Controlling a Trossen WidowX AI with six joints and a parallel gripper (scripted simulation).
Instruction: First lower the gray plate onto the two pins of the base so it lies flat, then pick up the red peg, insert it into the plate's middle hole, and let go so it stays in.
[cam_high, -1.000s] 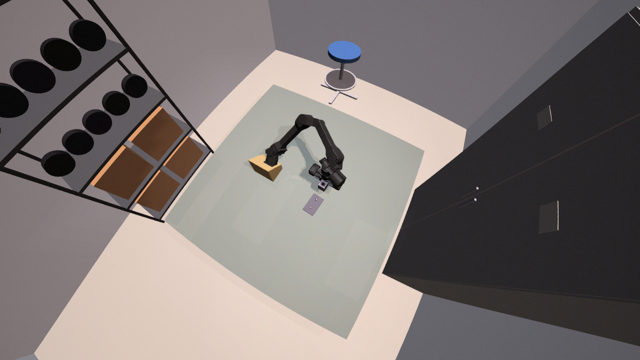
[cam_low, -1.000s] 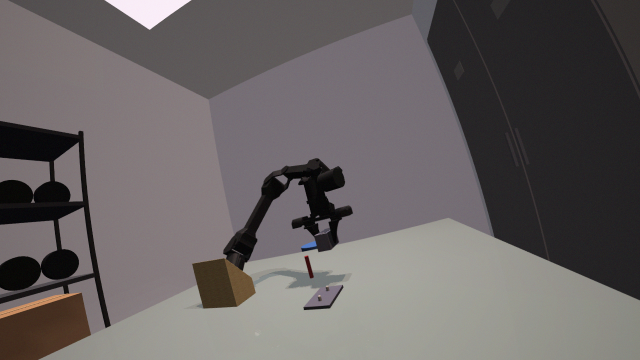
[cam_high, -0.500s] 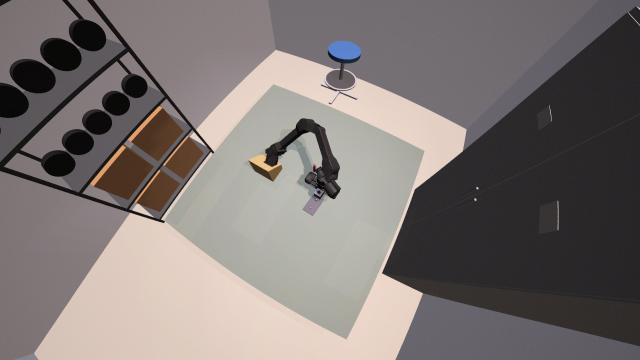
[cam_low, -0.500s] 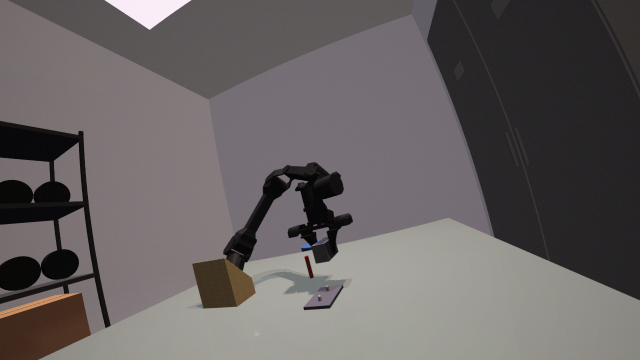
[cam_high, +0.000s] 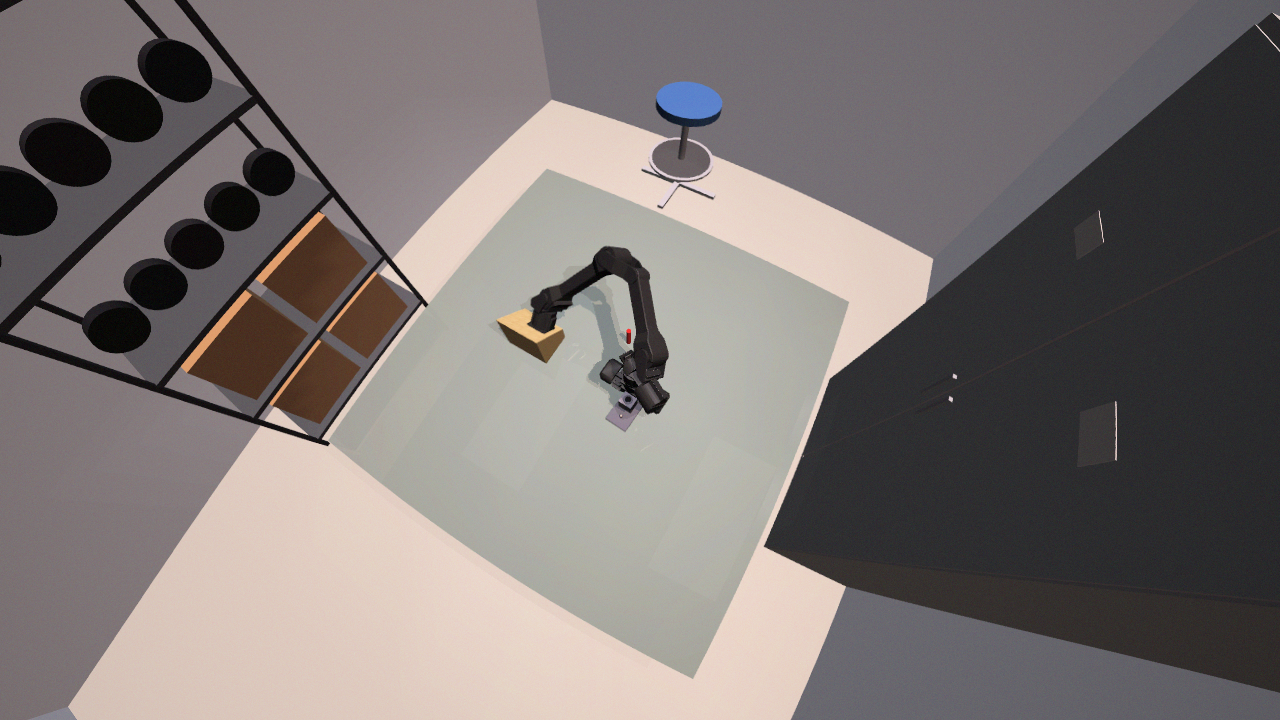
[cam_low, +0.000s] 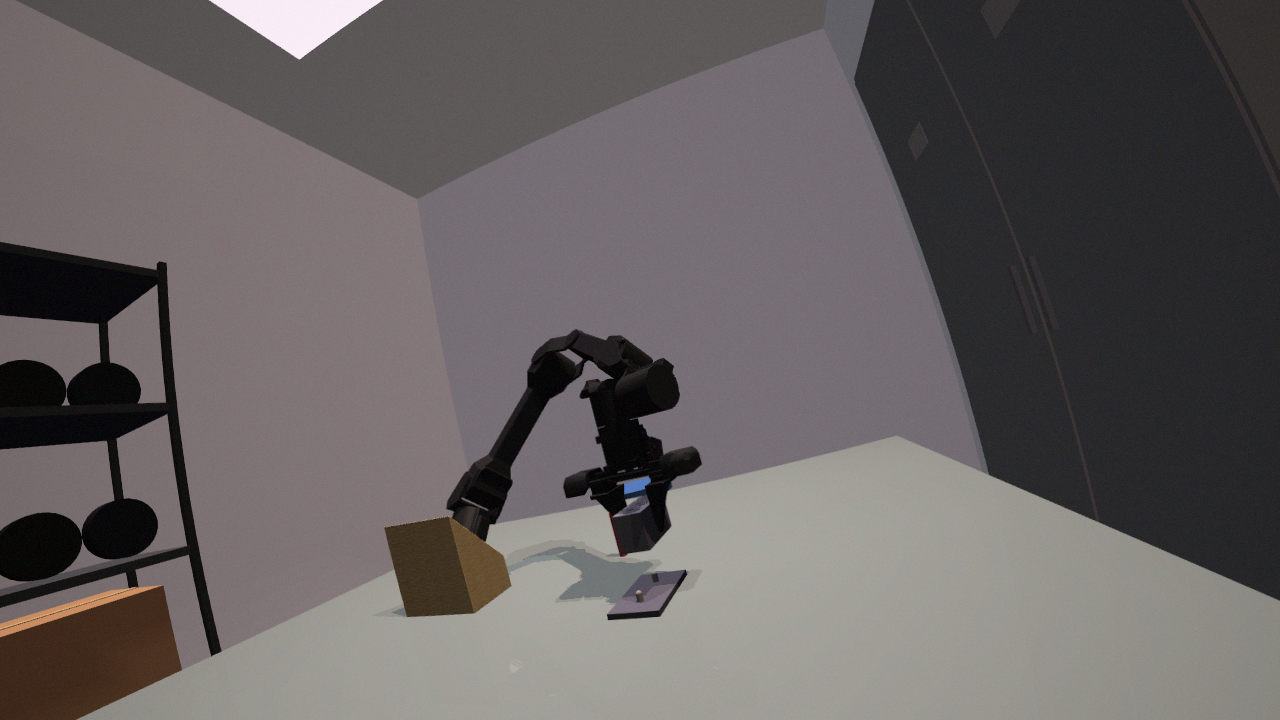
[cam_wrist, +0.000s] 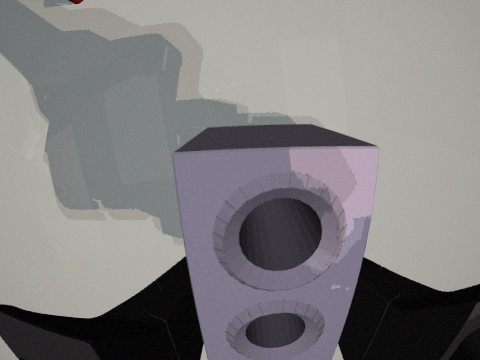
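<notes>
My gripper tip is now 120 mm past the red peg, 160 mm to the right of it and 40 mm above it. Round my gripper tip: gray plate 30 mm above.
</notes>
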